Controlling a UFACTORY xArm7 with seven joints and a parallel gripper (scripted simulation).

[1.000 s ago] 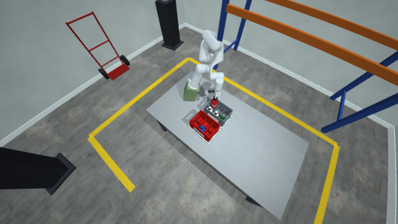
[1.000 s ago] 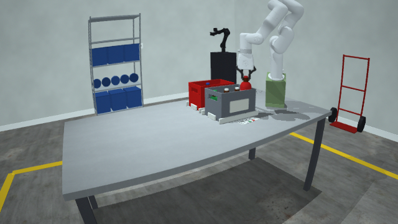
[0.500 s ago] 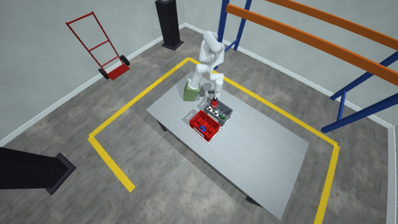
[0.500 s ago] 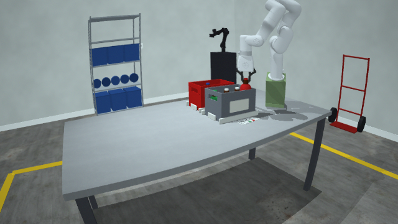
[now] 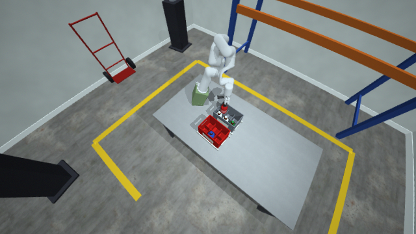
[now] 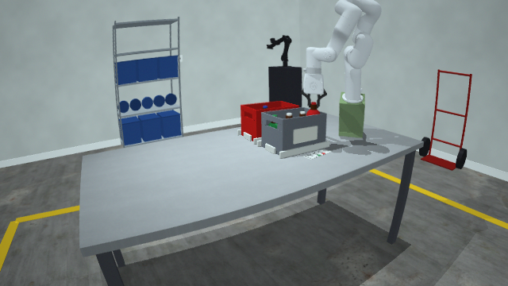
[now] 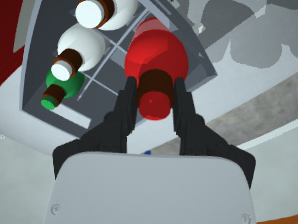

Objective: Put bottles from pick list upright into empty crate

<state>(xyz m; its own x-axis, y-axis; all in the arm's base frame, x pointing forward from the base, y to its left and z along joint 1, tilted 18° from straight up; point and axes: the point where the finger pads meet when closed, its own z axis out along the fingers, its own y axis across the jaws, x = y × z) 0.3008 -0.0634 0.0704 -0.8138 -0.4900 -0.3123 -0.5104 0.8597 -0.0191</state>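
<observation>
The red bottle is 7 cm below my hand. From my hand the other things lie so: grey crate 8 cm ahead, 6 cm to the right, 14 cm below; green-labelled bottle 16 cm ahead, 12 cm to the right, 13 cm below; white-label bottle 2 cm behind, 9 cm to the right, 13 cm below.
</observation>
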